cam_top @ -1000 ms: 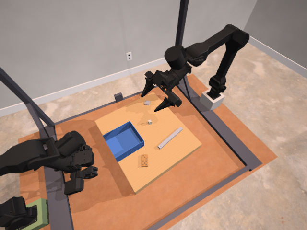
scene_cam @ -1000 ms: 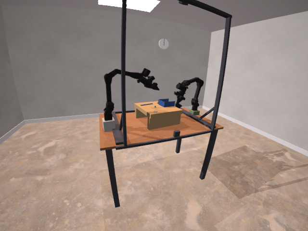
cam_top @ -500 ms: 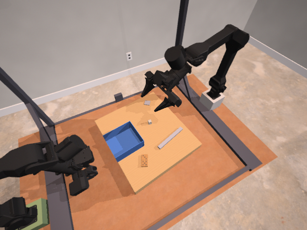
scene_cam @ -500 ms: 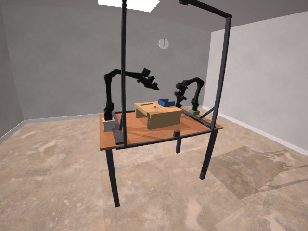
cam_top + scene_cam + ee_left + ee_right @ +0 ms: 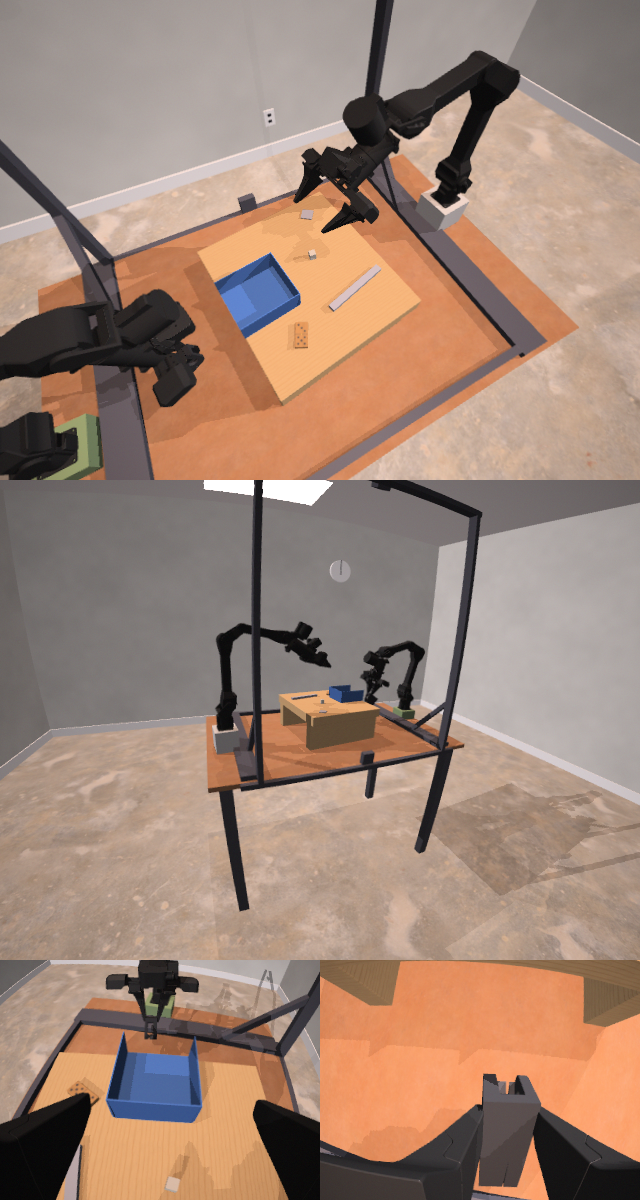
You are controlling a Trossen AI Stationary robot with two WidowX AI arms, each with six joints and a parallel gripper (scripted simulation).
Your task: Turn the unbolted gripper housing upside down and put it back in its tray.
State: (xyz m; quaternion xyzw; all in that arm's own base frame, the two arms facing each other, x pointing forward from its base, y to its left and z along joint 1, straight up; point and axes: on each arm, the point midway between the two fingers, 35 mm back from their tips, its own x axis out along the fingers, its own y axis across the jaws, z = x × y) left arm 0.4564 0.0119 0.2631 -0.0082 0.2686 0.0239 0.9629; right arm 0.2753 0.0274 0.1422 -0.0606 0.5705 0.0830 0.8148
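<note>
Right now the gripper housing is 6 cm below my right hand and 1 cm behind it. From my right hand the other things lie so: wooden platform 30 cm to the left, 10 cm below, 2 cm behind; then blue tray 22 cm to the left, 2 cm below, 1 cm behind; then small cube 34 cm to the left, 4 cm behind, 3 cm below.
</note>
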